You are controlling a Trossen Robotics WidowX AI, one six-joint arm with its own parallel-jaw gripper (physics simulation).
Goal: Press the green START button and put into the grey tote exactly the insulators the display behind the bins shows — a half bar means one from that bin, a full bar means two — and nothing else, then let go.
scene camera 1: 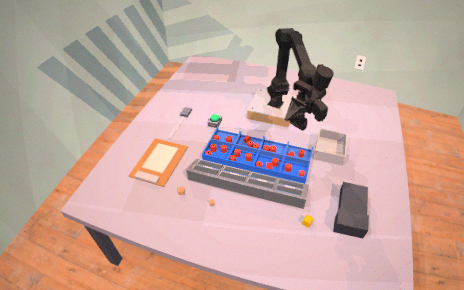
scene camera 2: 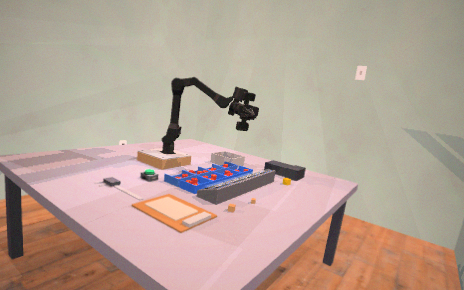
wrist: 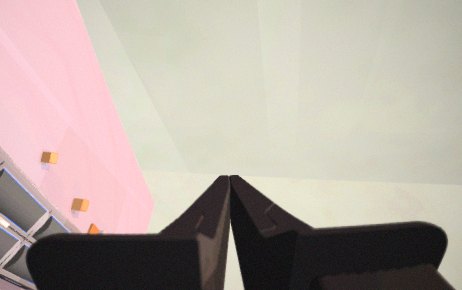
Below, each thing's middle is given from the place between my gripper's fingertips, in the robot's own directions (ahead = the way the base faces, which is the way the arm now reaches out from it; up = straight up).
Labels:
Right now my hand is 31 cm to the right of the dark box point(scene camera 1: 351, 219), 29 cm above it and 1 cm short of it. Round my hand: orange board with white pad point(scene camera 2: 180, 215) (48 cm to the right, 31 cm below, 13 cm ahead); grey tote point(scene camera 1: 331, 146) (29 cm below, 28 cm behind, 14 cm to the left).

